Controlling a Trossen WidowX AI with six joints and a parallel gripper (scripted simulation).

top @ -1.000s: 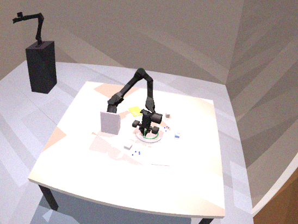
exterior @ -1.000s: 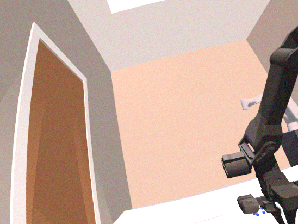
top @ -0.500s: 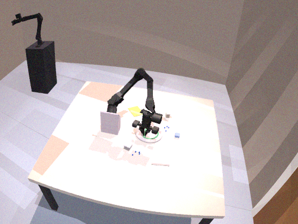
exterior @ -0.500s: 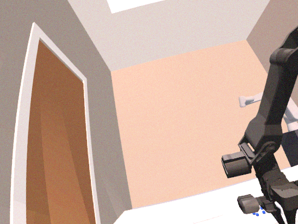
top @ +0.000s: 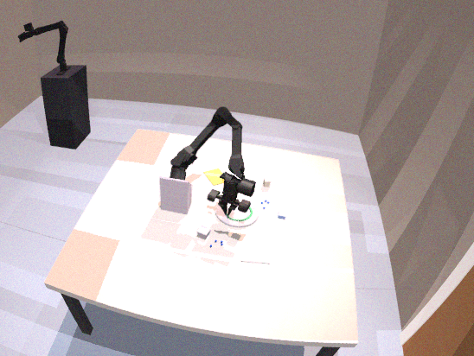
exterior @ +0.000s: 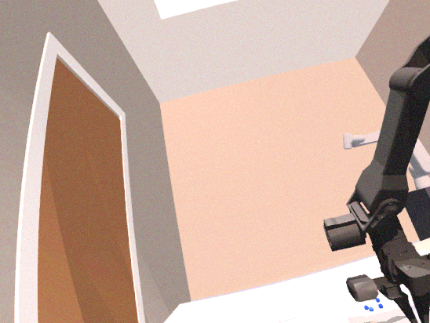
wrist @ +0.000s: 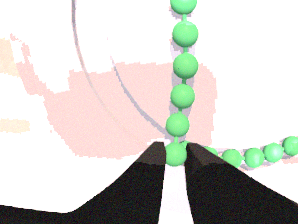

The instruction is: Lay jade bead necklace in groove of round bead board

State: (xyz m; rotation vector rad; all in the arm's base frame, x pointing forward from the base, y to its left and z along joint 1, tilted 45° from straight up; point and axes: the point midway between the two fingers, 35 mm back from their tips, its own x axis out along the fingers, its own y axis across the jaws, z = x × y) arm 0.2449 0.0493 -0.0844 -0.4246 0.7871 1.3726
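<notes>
The round white bead board is 40 mm ahead of my gripper tip, 50 mm to the left of it and 10 mm below it. Round my gripper tip: yellow sheet: 100 mm behind, 300 mm to the left, 20 mm below; then thin rod: 150 mm ahead, 240 mm to the right, 20 mm below; then blue block: 250 mm ahead, 70 mm to the left, 10 mm below.
</notes>
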